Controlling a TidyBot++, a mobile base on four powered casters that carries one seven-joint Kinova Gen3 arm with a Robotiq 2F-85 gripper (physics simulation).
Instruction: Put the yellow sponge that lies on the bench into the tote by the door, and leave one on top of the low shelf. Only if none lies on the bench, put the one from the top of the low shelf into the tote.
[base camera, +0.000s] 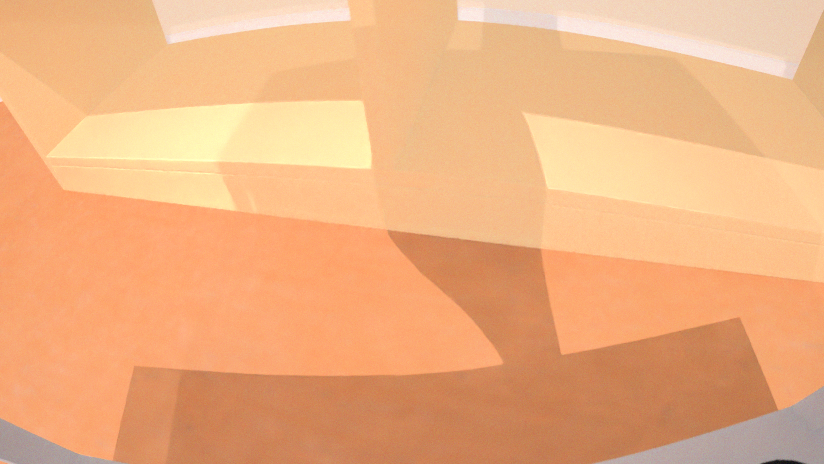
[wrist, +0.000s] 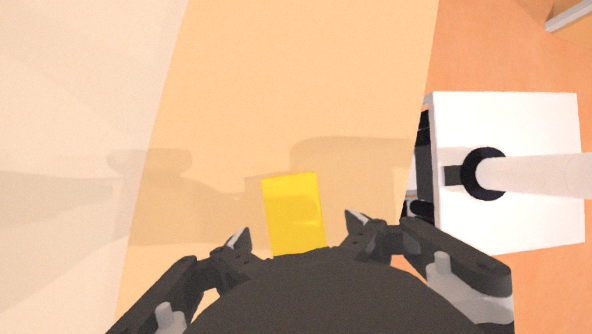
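A yellow sponge (wrist: 294, 200) lies flat on a light wooden top (wrist: 300, 75) in the wrist view. I cannot tell from these frames whether that top is the bench or the low shelf. My gripper (wrist: 298, 228) is open and empty. It hangs above the wooden top, and the sponge shows between and slightly beyond its fingertips. The near end of the sponge is hidden behind the gripper body. The tote does not show in either view.
A pale wall or panel (wrist: 75, 100) runs along the left of the wooden top. My white base (wrist: 510, 120) stands close to its right edge. In the base view, a low wooden structure (base camera: 294, 135) crosses ahead, above the orange floor (base camera: 230, 288).
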